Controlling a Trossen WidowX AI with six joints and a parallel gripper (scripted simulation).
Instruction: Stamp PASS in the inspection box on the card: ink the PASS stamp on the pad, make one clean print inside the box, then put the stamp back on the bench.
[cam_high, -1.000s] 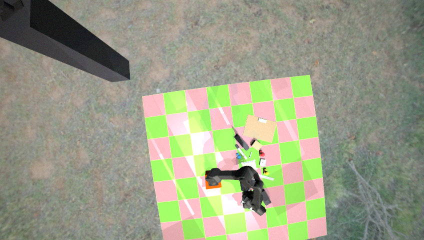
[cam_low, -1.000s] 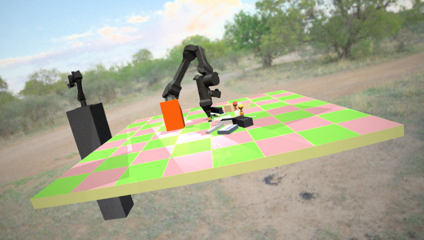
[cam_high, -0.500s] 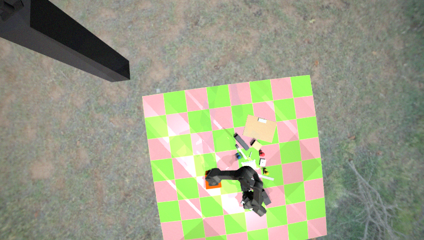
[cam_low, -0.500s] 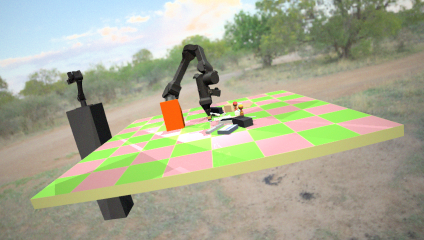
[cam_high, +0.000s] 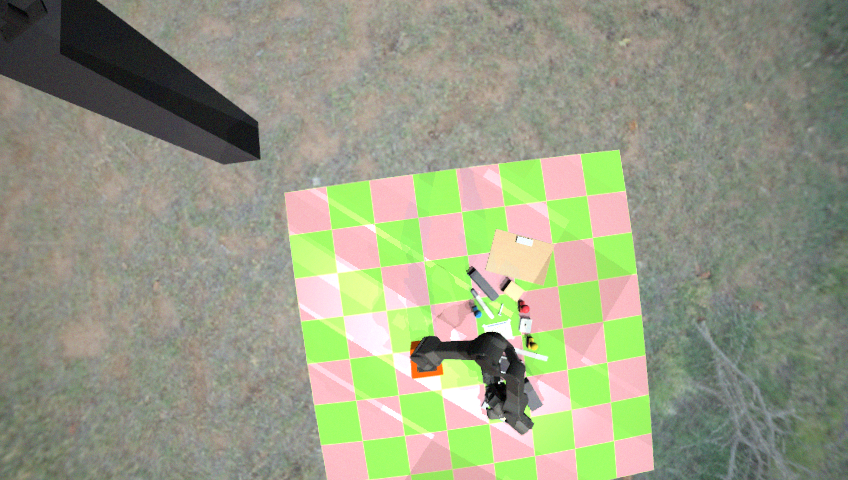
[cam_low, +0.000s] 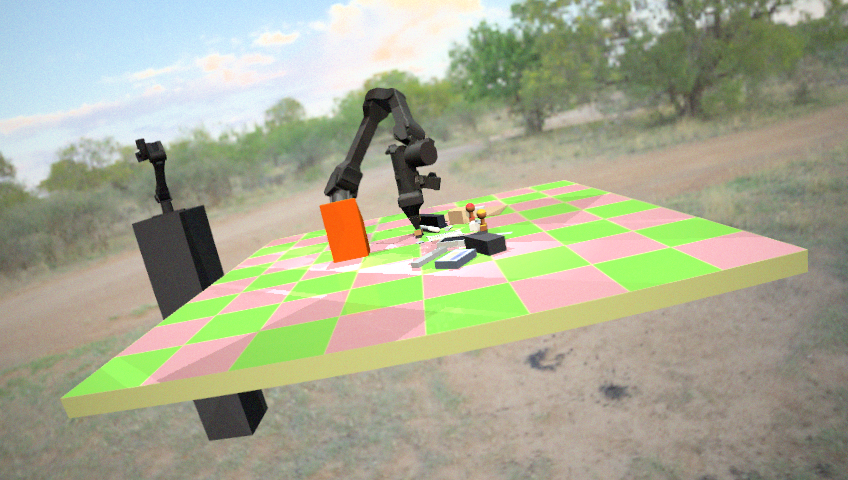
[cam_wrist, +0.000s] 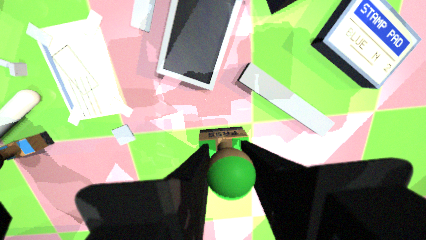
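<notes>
The ink pad is 9 cm ahead of my gripper tip, 2 cm to the left of it and 6 cm below it. From my gripper tip the other things lie so: labelled stamp-pad box (8 cm ahead, 16 cm to the right, 5 cm below); inspection card (7 cm ahead, 15 cm to the left, 7 cm below); black block (16 cm ahead, 10 cm to the right, 5 cm below).
</notes>
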